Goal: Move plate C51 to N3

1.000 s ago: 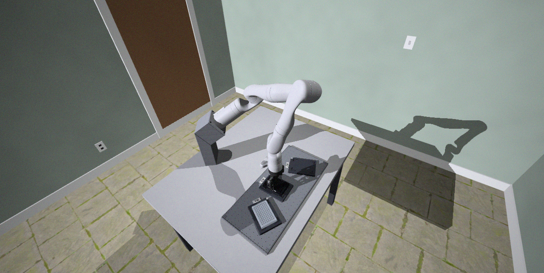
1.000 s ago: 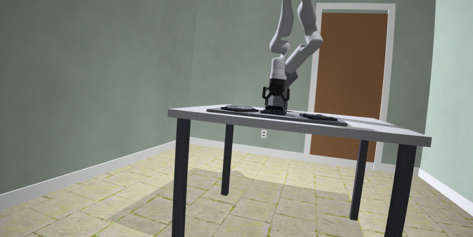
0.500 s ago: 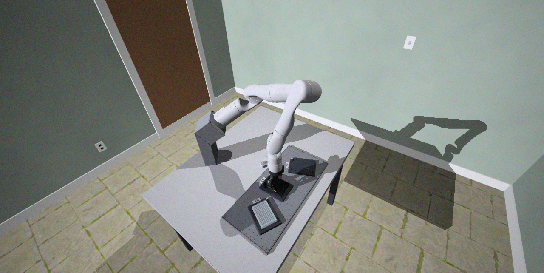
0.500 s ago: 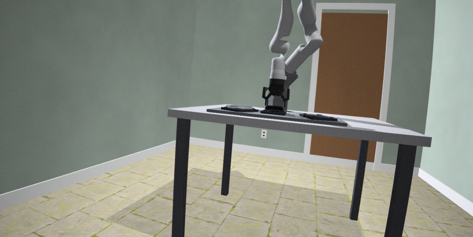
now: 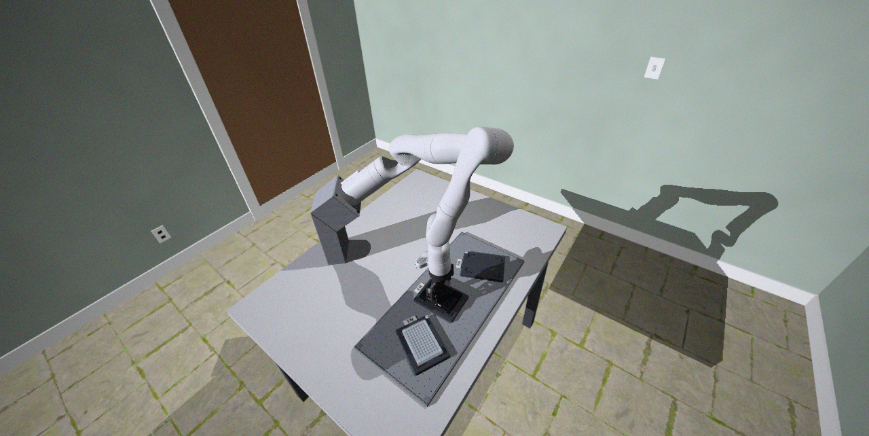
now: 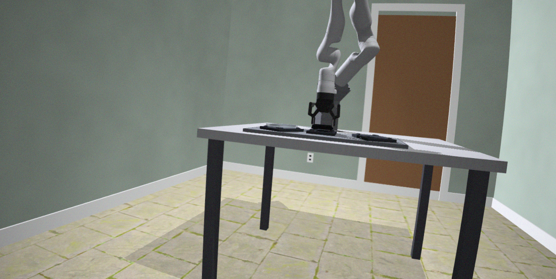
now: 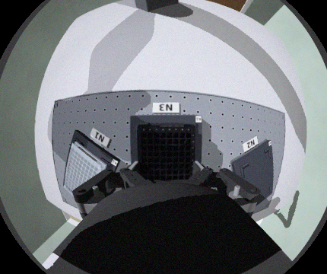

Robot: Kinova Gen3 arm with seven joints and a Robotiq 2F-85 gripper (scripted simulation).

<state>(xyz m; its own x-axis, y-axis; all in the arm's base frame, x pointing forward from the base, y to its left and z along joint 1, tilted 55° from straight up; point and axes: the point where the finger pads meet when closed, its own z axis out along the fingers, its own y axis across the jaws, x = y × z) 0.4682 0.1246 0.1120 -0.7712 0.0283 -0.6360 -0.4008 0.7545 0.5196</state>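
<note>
Right now my hand is 30 mm above the landing nest N3. Round my hand: plate nest N2: 220 mm to the left, 50 mm behind, 30 mm below; N2 tag: 150 mm to the left, 110 mm behind, 40 mm below; N3 tag: 90 mm behind, 40 mm to the right, 40 mm below.
</note>
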